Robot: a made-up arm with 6 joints. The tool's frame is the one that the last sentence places. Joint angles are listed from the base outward.
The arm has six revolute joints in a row. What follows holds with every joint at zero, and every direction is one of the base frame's. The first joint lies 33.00 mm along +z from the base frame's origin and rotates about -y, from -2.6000 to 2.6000 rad. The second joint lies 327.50 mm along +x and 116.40 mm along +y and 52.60 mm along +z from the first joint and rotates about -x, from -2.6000 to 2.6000 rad. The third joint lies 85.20 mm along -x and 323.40 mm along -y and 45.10 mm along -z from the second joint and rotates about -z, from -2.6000 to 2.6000 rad. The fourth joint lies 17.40 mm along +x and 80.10 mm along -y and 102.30 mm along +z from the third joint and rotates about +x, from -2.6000 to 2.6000 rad. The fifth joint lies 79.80 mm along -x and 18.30 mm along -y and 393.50 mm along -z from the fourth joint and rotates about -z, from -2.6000 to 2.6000 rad. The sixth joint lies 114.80 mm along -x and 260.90 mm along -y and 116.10 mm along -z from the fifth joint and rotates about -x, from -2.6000 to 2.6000 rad. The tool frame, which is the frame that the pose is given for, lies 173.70 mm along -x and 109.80 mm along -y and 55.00 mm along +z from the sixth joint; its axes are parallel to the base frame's.
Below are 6 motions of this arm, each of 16 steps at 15 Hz.
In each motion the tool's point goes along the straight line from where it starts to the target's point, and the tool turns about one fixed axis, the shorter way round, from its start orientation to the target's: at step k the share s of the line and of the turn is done. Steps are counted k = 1, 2, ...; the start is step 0. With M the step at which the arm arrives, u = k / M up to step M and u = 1 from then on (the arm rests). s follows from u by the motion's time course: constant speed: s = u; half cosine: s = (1 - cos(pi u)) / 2; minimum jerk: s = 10 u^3 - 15 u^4 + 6 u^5.
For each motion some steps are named. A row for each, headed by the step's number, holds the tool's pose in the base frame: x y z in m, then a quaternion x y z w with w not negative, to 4 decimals.
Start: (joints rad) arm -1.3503 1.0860 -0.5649 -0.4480 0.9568 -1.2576
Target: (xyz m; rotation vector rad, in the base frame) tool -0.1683 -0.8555 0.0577 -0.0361 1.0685 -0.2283
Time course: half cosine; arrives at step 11
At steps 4, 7, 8, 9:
4: 0.3590 -0.7607 0.1444 -0.0186 0.4491 0.0402 0.8924
7: 0.0495 -0.8163 0.0935 -0.0178 0.4853 -0.0472 0.8729
8: -0.0397 -0.8324 0.0788 -0.0176 0.4949 -0.0724 0.8658
9: -0.1092 -0.8449 0.0674 -0.0173 0.5021 -0.0919 0.8597

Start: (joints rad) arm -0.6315 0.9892 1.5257 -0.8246 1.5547 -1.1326
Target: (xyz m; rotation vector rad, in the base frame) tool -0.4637 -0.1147 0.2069 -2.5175 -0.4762 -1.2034
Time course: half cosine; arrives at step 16
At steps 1, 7, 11, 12, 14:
1: -0.2729 -0.2816 -0.1525 -0.5204 -0.7407 -0.2987 0.3022
7: -0.3486 -0.2154 -0.0100 -0.7074 -0.5437 -0.3700 0.2590
11: -0.4209 -0.1522 0.1263 -0.8329 -0.3142 -0.4103 0.1981
12: -0.4355 -0.1394 0.1538 -0.8510 -0.2645 -0.4148 0.1839
14: -0.4564 -0.1211 0.1931 -0.8724 -0.1920 -0.4191 0.1626

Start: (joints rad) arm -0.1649 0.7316 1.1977 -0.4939 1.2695 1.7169
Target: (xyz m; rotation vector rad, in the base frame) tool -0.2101 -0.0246 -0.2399 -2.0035 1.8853 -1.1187
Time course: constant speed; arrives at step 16
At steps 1, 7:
1: -0.0162 -0.1777 -0.1823 0.4692 -0.4322 0.7571 0.1410
7: -0.0938 -0.1165 -0.2053 0.5703 -0.5308 0.6248 0.0515

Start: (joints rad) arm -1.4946 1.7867 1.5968 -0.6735 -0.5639 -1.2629
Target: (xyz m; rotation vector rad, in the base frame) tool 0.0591 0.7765 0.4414 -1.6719 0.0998 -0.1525
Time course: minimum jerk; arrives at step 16
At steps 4, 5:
4: 0.1953 0.1148 0.6030 -0.5093 0.1665 0.0084 0.8443
5: 0.1837 0.1713 0.5892 -0.5316 0.1566 0.0019 0.8324

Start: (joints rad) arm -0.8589 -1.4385 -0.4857 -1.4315 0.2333 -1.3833
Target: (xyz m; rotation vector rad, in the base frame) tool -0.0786 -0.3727 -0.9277 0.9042 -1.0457 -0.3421
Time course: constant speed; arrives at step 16
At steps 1, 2, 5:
1: -0.6316 -0.2878 -0.8234 0.6134 0.0530 -0.1866 0.7656
2: -0.5948 -0.2934 -0.8304 0.6059 0.0160 -0.1866 0.7732
5: -0.4842 -0.3104 -0.8512 0.5783 -0.0949 -0.1846 0.7890

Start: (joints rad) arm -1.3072 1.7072 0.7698 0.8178 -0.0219 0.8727
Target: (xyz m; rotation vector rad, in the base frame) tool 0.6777 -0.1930 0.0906 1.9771 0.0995 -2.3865
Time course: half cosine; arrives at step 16
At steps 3, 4, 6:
3: 0.2331 -0.2963 0.0968 -0.7352 0.1272 0.3020 0.5933
4: 0.2632 -0.2893 0.0964 -0.7443 0.1180 0.3444 0.5599
6: 0.3420 -0.2710 0.0953 -0.7571 0.0922 0.4495 0.4651

